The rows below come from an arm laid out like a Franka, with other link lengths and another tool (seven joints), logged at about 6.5 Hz.
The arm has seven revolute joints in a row. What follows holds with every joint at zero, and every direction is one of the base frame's. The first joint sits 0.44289 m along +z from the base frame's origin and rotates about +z. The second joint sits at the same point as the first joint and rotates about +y. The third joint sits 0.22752 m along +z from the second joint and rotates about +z. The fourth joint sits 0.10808 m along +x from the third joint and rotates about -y. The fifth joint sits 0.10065 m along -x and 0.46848 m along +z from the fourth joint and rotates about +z. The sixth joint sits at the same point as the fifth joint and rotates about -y. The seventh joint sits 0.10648 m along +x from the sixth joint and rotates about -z. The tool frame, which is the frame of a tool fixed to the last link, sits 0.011 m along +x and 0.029 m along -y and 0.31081 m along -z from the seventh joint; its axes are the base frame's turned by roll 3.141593, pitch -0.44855 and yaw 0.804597 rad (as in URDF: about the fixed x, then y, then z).
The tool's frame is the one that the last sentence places.
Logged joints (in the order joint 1, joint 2, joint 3, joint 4, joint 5, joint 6, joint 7), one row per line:
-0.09, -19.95, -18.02, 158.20, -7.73, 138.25, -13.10
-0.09, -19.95, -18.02, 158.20, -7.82, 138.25, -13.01
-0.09, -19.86, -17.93, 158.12, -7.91, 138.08, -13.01
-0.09, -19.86, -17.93, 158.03, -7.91, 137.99, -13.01
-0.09, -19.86, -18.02, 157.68, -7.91, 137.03, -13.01
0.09, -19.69, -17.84, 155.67, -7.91, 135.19, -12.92
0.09, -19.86, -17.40, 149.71, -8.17, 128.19, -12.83
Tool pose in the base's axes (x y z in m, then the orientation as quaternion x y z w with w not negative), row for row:
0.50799, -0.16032, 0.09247, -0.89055, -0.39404, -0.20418, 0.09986
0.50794, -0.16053, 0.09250, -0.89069, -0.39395, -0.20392, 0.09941
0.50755, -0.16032, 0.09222, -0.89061, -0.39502, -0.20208, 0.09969
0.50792, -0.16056, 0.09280, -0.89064, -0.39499, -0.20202, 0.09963
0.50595, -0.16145, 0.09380, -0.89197, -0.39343, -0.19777, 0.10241
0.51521, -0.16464, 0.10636, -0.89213, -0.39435, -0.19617, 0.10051
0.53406, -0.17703, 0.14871, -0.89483, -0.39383, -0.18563, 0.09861
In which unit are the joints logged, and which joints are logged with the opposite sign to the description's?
The joints are logged in degrees. Opposite sign: joint 4.
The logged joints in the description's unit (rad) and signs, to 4 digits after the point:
-0.0016, -0.3482, -0.3145, -2.7611, -0.1349, 2.4129, -0.2286
-0.0016, -0.3482, -0.3145, -2.7611, -0.1365, 2.4129, -0.2271
-0.0016, -0.3466, -0.3129, -2.7597, -0.1381, 2.4100, -0.2271
-0.0016, -0.3466, -0.3129, -2.7581, -0.1381, 2.4084, -0.2271
-0.0016, -0.3466, -0.3145, -2.7520, -0.1381, 2.3916, -0.2271
0.0016, -0.3437, -0.3114, -2.7170, -0.1381, 2.3595, -0.2255
0.0016, -0.3466, -0.3037, -2.6129, -0.1426, 2.2373, -0.2239

